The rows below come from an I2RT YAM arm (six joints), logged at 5 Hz.
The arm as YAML. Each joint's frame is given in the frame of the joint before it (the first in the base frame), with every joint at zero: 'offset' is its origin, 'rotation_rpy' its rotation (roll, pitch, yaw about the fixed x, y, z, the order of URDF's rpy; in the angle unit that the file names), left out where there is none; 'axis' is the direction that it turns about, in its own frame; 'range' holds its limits. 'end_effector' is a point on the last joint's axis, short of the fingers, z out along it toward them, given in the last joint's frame.
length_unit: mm
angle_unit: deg
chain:
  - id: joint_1
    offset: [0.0, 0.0, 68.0]
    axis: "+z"
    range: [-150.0, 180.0]
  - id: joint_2
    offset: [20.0, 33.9, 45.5]
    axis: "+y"
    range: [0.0, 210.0]
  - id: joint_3
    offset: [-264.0, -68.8, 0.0]
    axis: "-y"
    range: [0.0, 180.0]
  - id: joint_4
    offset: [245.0, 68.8, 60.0]
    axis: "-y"
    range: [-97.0, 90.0]
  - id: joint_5
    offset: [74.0, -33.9, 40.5]
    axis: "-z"
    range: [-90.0, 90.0]
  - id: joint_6
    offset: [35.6, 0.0, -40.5]
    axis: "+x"
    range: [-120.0, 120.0]
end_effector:
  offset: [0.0, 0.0, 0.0]
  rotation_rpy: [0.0, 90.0, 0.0]
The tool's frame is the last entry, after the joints.
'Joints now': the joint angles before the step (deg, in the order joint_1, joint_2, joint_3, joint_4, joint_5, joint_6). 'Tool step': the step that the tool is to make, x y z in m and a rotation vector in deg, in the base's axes. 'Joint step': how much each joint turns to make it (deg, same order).
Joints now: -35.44, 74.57, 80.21, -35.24, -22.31, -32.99
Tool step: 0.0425, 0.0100, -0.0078, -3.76, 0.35, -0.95
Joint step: 6.96, 5.34, 1.60, 5.70, 8.56, 0.86
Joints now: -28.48, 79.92, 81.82, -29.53, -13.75, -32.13
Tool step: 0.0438, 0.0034, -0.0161, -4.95, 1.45, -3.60
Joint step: 4.89, 6.99, 2.17, 5.60, 9.87, -0.65
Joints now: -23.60, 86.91, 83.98, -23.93, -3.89, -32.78
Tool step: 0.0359, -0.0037, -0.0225, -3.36, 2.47, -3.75
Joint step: 2.30, 7.04, 2.32, 3.71, 7.23, -0.82
